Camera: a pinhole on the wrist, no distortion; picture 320 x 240 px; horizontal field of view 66.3 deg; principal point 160.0 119.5 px. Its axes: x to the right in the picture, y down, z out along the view. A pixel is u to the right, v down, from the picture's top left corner.
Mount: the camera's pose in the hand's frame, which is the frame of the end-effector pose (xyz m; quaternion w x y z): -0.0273 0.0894 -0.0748 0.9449 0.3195 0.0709 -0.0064
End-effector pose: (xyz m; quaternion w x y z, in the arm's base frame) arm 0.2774 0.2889 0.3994 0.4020 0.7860 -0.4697 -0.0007
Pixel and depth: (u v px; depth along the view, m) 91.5 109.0 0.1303
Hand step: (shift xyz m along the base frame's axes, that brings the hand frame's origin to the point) -0.0409 0.0149 -0.0343
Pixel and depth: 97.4 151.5 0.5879
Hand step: -0.0703 -0.1669 -0.4761
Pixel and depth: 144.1 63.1 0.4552
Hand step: 0.1127 -0.0751 -0.3237
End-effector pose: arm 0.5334 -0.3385 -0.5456 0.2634 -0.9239 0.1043 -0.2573
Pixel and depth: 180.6 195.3 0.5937
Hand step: 0.3627 0.2808 -0.2492
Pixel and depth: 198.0 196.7 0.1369
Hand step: 0.0391 -0.0154 -0.0573
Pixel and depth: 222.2 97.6 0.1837
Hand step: 0.0655 0.0372 -0.0033
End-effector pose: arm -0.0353 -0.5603 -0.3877 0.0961 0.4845 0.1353 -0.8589
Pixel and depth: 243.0 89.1 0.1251
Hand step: -0.0212 -0.0064 -0.0221
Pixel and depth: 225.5 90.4 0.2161
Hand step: -0.1043 0.0313 -0.0048
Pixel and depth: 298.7 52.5 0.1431
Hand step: -0.0453 0.0209 -0.0545
